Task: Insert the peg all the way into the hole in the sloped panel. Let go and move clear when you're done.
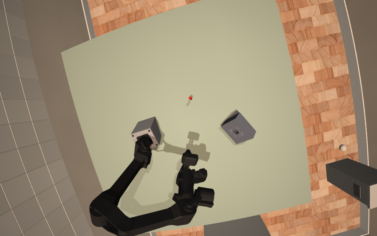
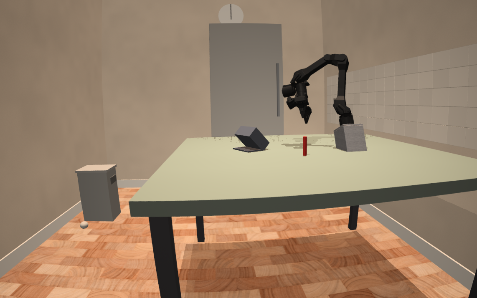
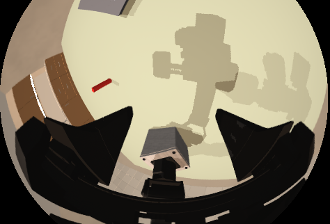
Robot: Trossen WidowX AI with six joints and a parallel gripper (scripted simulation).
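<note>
Now: the red peg 11 cm ahead of my hand, 27 cm to the left of it and 12 cm below it.
</note>
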